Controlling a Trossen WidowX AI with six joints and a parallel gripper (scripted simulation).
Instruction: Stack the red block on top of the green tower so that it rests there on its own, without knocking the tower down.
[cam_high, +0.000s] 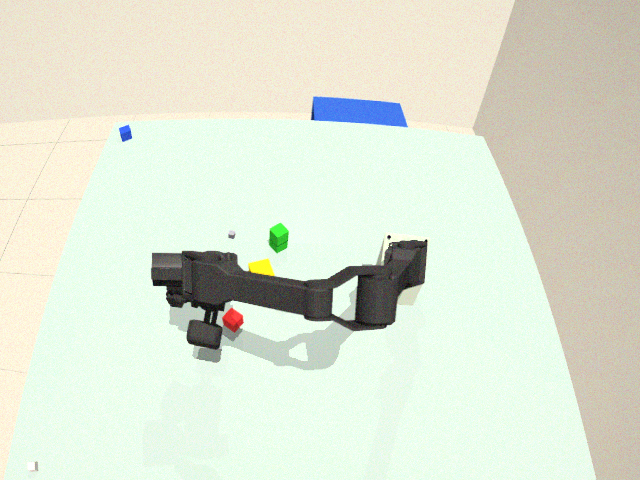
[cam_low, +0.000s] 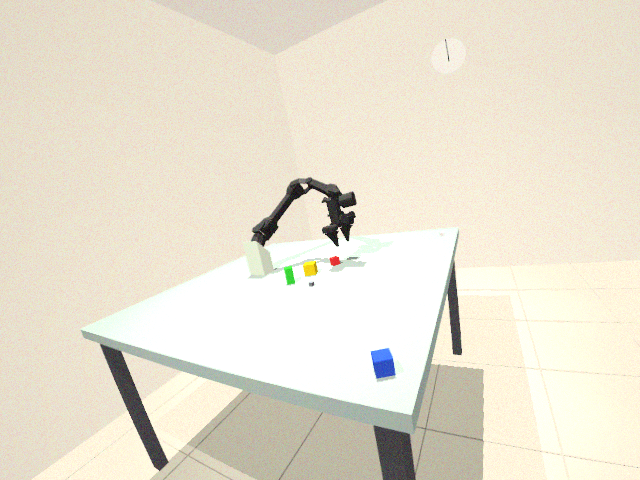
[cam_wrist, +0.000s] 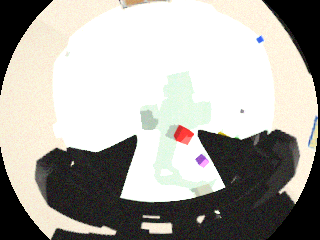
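Now: the red block 4 cm behind my gripper tip, 4 cm to the right of it and 7 cm below it. Also, from my gripper tip: yellow block: 10 cm behind, 15 cm to the right, 6 cm below; tiny grey cube: 3 cm behind, 29 cm to the right, 7 cm below; purple block: 15 cm behind, 9 cm to the right, 7 cm below.
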